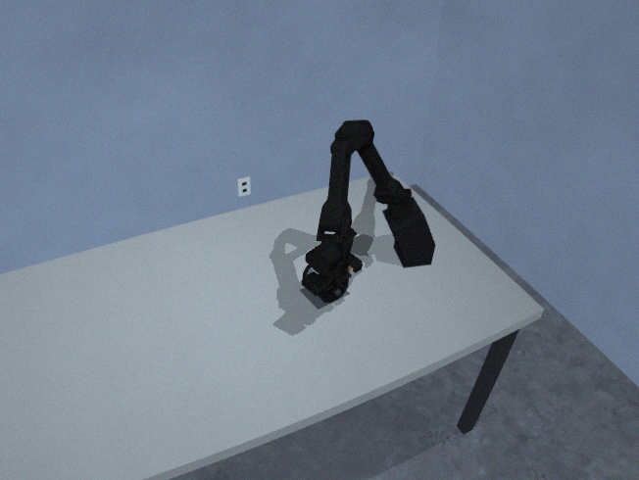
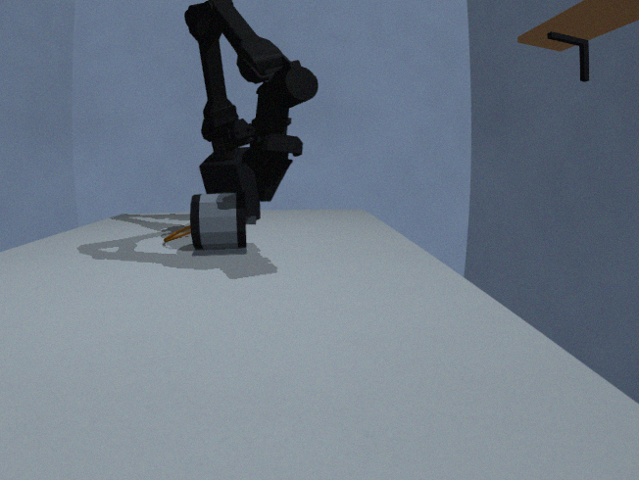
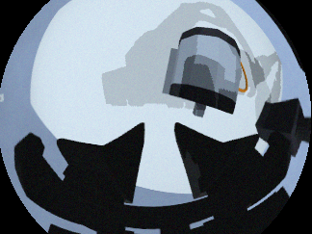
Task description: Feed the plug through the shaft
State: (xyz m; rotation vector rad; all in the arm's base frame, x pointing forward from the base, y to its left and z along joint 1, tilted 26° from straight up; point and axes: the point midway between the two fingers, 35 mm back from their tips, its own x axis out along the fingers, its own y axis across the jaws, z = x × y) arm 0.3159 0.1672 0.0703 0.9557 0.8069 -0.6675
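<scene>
The plug is 70 mm below my hand, 50 mm behind it and 40 mm to the right of it.
</scene>
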